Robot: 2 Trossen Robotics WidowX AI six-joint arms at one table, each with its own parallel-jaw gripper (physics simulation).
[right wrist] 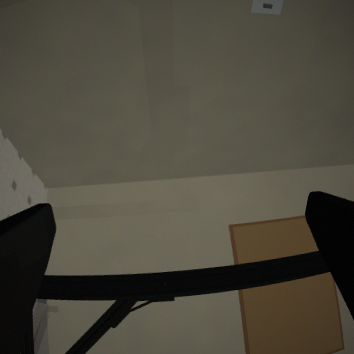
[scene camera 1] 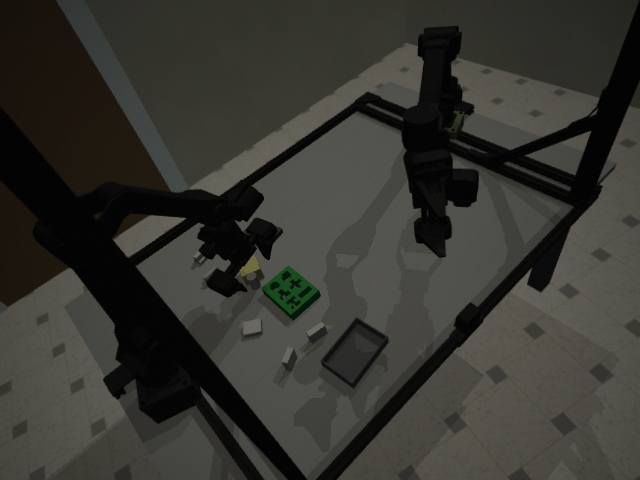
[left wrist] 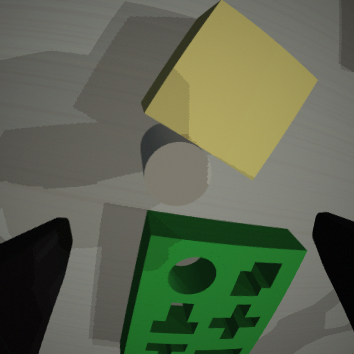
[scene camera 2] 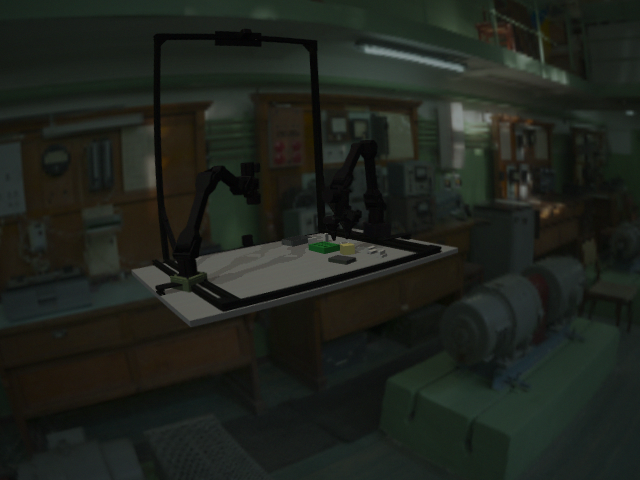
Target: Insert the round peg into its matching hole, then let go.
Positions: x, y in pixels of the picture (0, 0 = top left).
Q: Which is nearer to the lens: the green hole board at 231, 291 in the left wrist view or the yellow block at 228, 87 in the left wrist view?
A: The yellow block.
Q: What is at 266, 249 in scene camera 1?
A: The left gripper.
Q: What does the right gripper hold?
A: Nothing.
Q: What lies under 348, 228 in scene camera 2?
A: The left gripper.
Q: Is the left gripper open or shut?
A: Open.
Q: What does the dark tray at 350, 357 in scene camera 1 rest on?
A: The table.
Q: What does the yellow block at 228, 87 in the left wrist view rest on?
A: The table.
